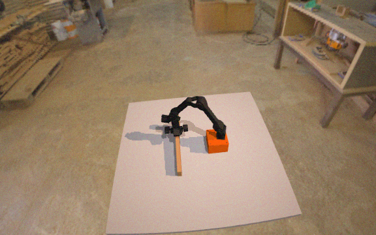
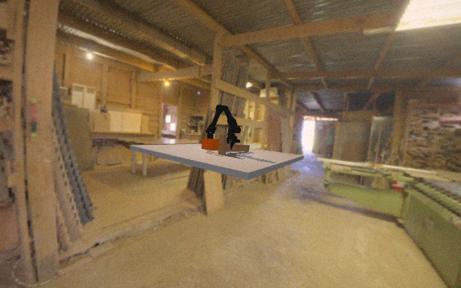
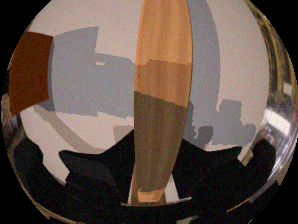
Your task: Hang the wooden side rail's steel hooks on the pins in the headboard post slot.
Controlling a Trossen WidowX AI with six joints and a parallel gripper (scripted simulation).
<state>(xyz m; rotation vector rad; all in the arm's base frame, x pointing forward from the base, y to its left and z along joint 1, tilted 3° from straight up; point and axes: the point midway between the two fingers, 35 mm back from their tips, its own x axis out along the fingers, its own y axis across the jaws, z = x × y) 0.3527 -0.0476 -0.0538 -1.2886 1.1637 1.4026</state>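
Right now my gripper tip is 110 mm to the left of the upright headboard post, 40 mm below it and 20 mm short of it.
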